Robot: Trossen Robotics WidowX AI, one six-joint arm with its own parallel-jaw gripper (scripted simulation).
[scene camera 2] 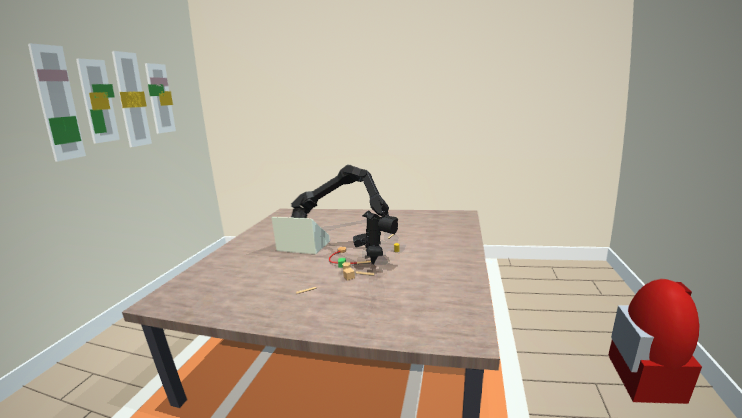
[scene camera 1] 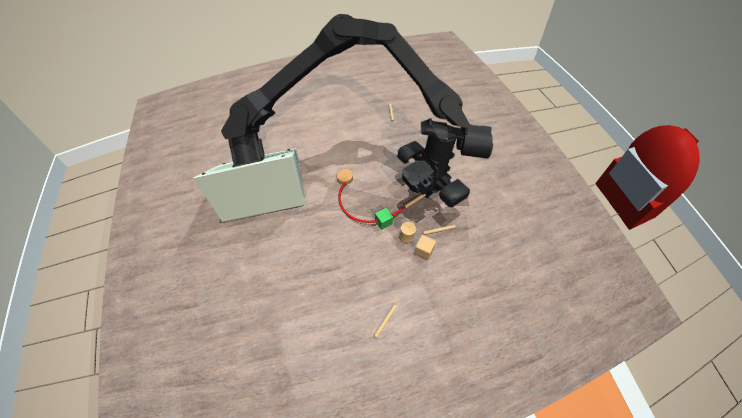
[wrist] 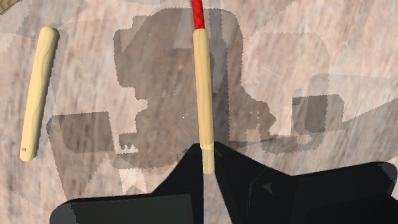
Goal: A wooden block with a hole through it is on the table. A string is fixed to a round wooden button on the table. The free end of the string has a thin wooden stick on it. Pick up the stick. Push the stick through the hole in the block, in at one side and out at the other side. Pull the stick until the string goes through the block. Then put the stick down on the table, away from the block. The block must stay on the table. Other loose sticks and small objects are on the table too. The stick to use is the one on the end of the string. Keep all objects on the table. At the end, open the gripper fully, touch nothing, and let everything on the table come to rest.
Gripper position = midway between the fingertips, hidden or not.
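Note:
Visible in the scene is the gripper (scene camera 1: 425, 195), and the same gripper (wrist: 205, 149) can be seen from the wrist as well.

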